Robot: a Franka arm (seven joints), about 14 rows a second.
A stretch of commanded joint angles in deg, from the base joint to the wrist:
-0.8 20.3 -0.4 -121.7 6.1 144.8 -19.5
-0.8 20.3 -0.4 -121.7 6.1 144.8 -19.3
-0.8 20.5 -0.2 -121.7 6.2 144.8 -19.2
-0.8 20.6 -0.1 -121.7 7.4 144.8 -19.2
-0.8 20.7 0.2 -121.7 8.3 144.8 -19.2
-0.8 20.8 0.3 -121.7 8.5 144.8 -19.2
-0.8 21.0 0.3 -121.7 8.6 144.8 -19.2
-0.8 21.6 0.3 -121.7 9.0 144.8 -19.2
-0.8 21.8 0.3 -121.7 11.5 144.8 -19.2
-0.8 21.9 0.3 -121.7 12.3 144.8 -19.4
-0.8 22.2 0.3 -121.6 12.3 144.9 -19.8
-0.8 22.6 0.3 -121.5 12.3 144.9 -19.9
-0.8 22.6 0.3 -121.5 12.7 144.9 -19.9
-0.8 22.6 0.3 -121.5 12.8 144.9 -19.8
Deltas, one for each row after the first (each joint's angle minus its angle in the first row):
0.0 0.0 0.0 0.0 0.0 0.0 0.2
0.0 0.2 0.2 0.0 0.1 0.0 0.3
0.0 0.3 0.3 0.0 1.3 0.0 0.3
0.0 0.4 0.6 0.0 2.2 0.0 0.3
0.0 0.5 0.7 0.0 2.4 0.0 0.3
0.0 0.7 0.7 0.0 2.5 0.0 0.3
0.0 1.3 0.7 0.0 2.9 0.0 0.3
0.0 1.5 0.7 0.0 5.4 0.0 0.3
0.0 1.6 0.7 0.0 6.2 0.0 0.1
0.0 1.9 0.7 0.1 6.2 0.1 -0.3
0.0 2.3 0.7 0.2 6.2 0.1 -0.4
0.0 2.3 0.7 0.2 6.6 0.1 -0.4
0.0 2.3 0.7 0.2 6.7 0.1 -0.3

